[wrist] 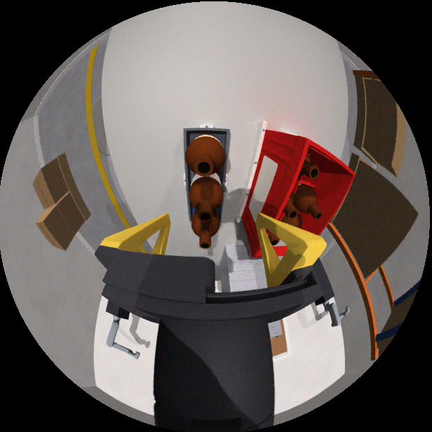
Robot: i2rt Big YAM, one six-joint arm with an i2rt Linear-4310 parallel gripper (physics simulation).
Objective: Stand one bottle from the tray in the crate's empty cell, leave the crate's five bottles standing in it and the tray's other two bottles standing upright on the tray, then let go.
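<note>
A narrow grey tray lies ahead of my gripper, with three brown bottles standing upright in a row on it: the far bottle, the middle bottle and the near bottle. The red crate stands to the right of the tray. Brown bottles stand inside it; its wall and my right finger hide part of them, and I cannot tell which cell is empty. My gripper is open and empty, its yellow fingertips wide apart on either side of the near bottle in the view, the right one overlapping the crate's near corner.
A white strip runs along the crate's left side. A light grey block lies near the right finger, close to the crate's near end. Cardboard boxes are on the floor at the left, and large brown boxes are at the right beyond the table.
</note>
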